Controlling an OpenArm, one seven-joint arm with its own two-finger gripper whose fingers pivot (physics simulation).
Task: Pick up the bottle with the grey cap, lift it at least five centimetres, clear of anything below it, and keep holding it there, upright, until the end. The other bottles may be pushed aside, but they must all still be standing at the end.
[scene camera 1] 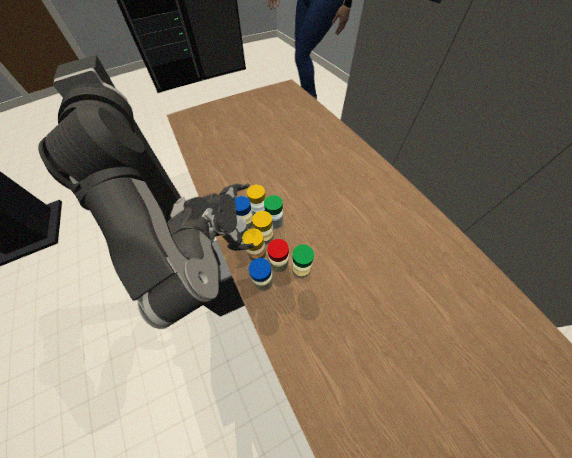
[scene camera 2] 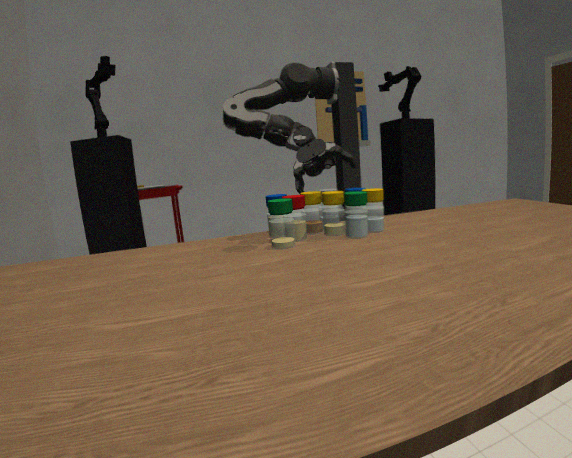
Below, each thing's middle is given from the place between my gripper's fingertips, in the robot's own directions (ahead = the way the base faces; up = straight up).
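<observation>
There is the green-capped bottle (scene camera 2: pixel 282 229), and measured from it my hand is 80 mm above it and 150 mm to the left of it. My hand is also 90 mm short of the bottle.
</observation>
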